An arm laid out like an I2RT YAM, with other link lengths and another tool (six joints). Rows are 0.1 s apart.
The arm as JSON. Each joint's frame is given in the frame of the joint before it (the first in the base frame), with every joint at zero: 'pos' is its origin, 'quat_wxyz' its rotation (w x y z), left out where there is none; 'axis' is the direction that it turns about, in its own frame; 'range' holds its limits. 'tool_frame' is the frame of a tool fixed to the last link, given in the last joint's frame.
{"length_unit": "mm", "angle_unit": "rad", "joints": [
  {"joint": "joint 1", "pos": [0.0, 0.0, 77.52], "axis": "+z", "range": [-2.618, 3.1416]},
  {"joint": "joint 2", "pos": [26.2, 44.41, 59.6], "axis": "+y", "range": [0.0, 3.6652]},
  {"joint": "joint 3", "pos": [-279.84, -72.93, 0.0], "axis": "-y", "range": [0.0, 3.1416]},
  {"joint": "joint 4", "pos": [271.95, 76.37, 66.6], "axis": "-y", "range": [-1.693, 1.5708]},
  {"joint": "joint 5", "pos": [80.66, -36.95, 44.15], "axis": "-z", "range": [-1.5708, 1.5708]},
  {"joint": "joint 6", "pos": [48.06, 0.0, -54.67], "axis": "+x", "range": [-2.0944, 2.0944]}
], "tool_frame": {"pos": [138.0, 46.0, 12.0], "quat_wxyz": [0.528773, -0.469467, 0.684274, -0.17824]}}
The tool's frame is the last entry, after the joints.
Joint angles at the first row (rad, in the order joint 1, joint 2, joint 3, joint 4, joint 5, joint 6):
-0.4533, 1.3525, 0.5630, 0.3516, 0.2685, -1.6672
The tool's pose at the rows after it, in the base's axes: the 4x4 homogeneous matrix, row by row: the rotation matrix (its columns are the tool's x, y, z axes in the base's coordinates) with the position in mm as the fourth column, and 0 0 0 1 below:
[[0.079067, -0.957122, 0.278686, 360.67], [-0.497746, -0.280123, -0.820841, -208.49], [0.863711, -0.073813, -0.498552, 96.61], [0, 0, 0, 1]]
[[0.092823, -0.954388, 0.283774, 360.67], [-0.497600, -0.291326, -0.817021, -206.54], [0.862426, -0.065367, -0.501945, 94.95], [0, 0, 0, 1]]
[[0.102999, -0.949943, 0.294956, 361.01], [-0.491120, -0.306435, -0.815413, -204.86], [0.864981, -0.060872, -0.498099, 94.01], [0, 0, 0, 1]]
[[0.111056, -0.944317, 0.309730, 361.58], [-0.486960, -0.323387, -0.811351, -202.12], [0.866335, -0.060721, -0.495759, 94.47], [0, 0, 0, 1]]
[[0.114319, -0.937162, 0.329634, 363.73], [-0.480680, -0.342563, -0.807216, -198.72], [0.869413, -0.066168, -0.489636, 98.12], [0, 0, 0, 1]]
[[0.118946, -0.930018, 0.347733, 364.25], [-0.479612, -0.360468, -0.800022, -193.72], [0.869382, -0.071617, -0.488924, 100.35], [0, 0, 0, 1]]
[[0.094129, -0.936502, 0.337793, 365.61], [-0.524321, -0.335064, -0.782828, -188.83], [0.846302, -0.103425, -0.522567, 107.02], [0, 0, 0, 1]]
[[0.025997, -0.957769, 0.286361, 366.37], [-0.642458, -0.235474, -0.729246, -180.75], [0.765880, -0.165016, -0.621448, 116.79], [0, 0, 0, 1]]
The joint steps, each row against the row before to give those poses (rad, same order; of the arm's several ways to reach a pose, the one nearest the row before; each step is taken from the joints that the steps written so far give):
0.0008, 0.0024, -0.0153, 0.0182, -0.0212, -0.0534
0.0015, 0.0004, 0.0000, -0.0065, -0.0079, -0.0074
0.0008, -0.0011, -0.0066, 0.0083, -0.0105, -0.0125
0.0015, -0.0069, -0.0057, 0.0025, -0.0139, -0.0089
0.0044, -0.0117, -0.0016, 0.0002, -0.0138, -0.0077
0.0056, -0.0166, -0.0060, -0.0059, -0.0139, -0.0025
0.0082, -0.0200, 0.0291, -0.0671, 0.0065, 0.0607
0.0097, -0.0159, 0.0831, -0.1704, 0.0215, 0.1685

